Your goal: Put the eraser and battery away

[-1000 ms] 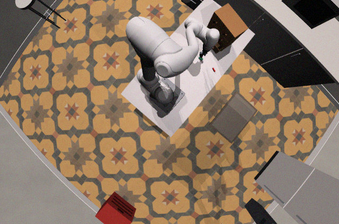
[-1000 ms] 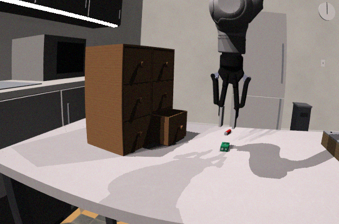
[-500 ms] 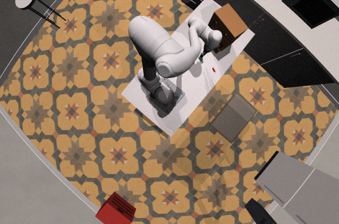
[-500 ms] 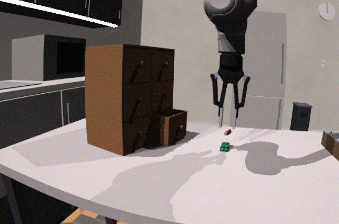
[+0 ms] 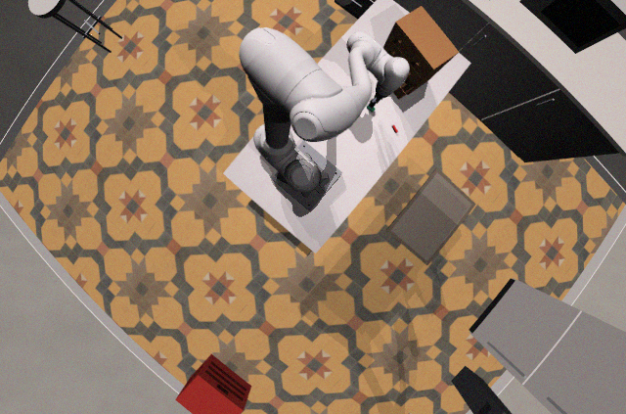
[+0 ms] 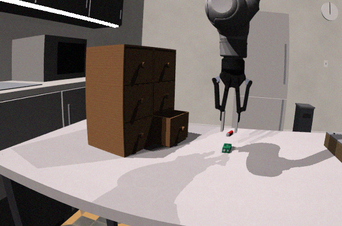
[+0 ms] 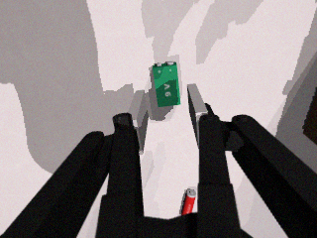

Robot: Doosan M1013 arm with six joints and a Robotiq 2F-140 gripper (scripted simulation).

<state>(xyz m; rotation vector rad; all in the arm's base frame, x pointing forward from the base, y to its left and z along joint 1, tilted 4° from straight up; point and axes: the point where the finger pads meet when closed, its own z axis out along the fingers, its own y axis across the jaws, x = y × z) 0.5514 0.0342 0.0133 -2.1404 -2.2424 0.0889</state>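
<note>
Right now the green nine-volt battery is 10 mm to the left of my hand and 90 mm below it. Also, from my hand: red cylinder 20 mm ahead, 190 mm to the right, 90 mm below; white eraser 340 mm ahead, 10 mm to the right, 20 mm above.
</note>
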